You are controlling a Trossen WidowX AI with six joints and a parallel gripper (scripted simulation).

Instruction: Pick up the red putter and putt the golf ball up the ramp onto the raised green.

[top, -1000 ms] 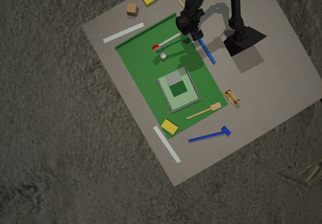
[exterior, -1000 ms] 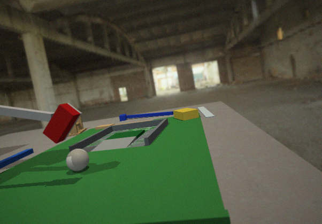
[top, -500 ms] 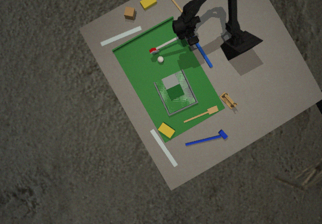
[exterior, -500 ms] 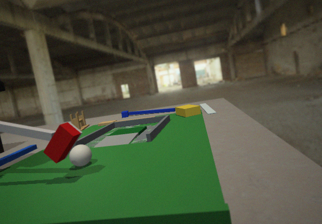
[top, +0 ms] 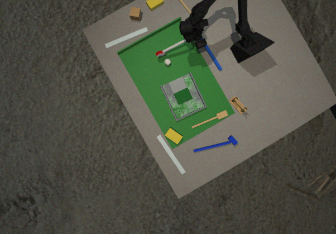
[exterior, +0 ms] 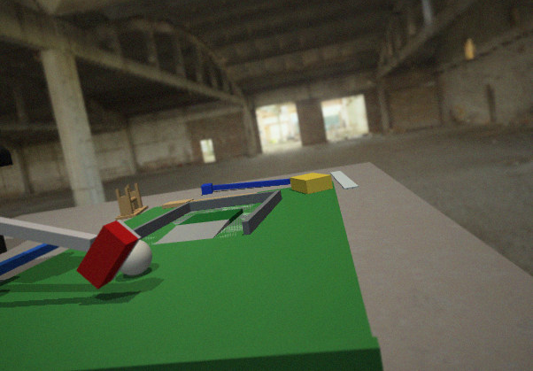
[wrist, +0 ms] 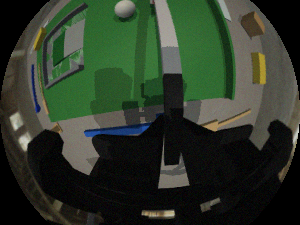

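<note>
Now: gripper tip 12 cm short of the red putter and 1 cm to the left of it. Round my gripper tip: green mat: 23 cm ahead, 18 cm to the left, 9 cm below; then white golf ball: 21 cm ahead, 4 cm to the left, 6 cm below; then grey-walled frame: 24 cm ahead, 30 cm to the left, 8 cm below.
</note>
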